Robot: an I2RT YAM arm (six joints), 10 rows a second.
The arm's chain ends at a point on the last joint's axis. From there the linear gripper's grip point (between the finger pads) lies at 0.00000 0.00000 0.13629 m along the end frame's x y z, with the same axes.
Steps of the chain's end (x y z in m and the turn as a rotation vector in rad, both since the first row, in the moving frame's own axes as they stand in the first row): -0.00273 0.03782 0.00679 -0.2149 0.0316 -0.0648; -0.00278 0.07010 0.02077 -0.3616 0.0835 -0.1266; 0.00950 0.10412 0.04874 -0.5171 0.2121 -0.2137; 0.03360 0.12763 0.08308 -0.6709 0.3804 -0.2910; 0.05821 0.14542 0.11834 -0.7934 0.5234 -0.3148; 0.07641 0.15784 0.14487 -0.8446 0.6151 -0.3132; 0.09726 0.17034 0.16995 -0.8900 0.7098 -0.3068
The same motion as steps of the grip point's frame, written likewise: 0.00248 0.06672 0.00359 -0.2149 0.0316 -0.0648; 0.01139 0.11742 0.01150 -0.3616 0.0835 -0.1266; 0.04402 0.16747 0.02808 -0.5171 0.2121 -0.2137; 0.09234 0.20193 0.04479 -0.6709 0.3804 -0.2910; 0.13385 0.22605 0.06175 -0.7934 0.5234 -0.3148; 0.16089 0.23957 0.07757 -0.8446 0.6151 -0.3132; 0.18964 0.25223 0.09141 -0.8900 0.7098 -0.3068
